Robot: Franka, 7 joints.
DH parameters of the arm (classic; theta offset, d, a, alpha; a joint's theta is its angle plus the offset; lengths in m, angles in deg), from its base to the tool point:
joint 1: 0 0.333 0 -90
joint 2: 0 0 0 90
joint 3: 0 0.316 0.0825 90
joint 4: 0 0 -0.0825 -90
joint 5: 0 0.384 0 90
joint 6: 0 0 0.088 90
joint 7: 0 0.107 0 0
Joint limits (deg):
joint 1: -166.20..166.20
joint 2: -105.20..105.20
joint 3: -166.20..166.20
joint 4: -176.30..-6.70
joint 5: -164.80..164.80
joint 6: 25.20..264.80
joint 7: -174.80..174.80
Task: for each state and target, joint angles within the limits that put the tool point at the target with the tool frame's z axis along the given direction. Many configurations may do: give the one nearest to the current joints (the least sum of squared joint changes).
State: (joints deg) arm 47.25 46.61 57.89 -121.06 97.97 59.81 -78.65
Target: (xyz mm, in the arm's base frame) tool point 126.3 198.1 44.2 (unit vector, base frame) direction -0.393 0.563 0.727
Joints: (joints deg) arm 20.83 61.97 3.15 -139.07 61.13 53.57 -78.65
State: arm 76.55 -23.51 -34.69 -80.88 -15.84 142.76 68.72
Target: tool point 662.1 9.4 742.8 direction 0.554 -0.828 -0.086
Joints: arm 50.48 23.49 -63.50 -71.52 -56.23 130.71 68.72
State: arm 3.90 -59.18 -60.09 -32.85 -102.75 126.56 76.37
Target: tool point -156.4 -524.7 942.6 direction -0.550 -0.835 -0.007
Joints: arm 19.10 -40.52 -65.92 -57.98 -108.51 122.12 76.37
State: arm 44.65 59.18 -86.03 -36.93 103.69 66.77 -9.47
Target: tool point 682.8 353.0 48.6 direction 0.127 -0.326 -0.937
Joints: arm 55.74 105.20 -86.92 -42.42 77.18 105.63 -9.47
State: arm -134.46 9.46 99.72 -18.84 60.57 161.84 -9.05
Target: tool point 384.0 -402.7 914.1 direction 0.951 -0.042 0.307
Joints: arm -115.00 19.18 92.90 -66.00 62.18 153.15 -9.05
